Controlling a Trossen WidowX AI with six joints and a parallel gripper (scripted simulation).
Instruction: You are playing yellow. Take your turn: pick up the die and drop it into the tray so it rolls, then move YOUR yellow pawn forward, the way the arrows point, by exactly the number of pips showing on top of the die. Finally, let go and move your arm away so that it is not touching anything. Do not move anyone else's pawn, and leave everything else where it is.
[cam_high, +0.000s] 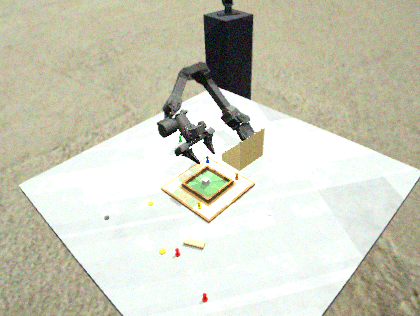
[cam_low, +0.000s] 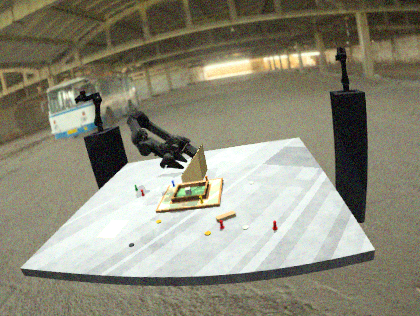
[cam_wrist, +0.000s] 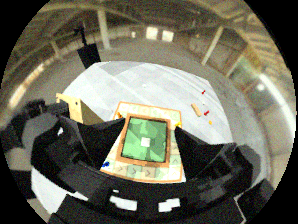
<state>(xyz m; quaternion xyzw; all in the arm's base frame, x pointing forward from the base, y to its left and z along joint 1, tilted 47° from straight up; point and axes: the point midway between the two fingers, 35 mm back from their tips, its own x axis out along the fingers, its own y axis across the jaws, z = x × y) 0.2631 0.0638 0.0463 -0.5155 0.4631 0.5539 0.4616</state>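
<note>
My gripper tip is now 110 mm short of the yellow pawn, 80 mm to the right of it and 130 mm above it. Also, from my gripper tip: green tray 150 mm below; then orange pawn 120 mm behind, 50 mm to the left, 130 mm below; then white die 20 mm to the right, 130 mm below.
</note>
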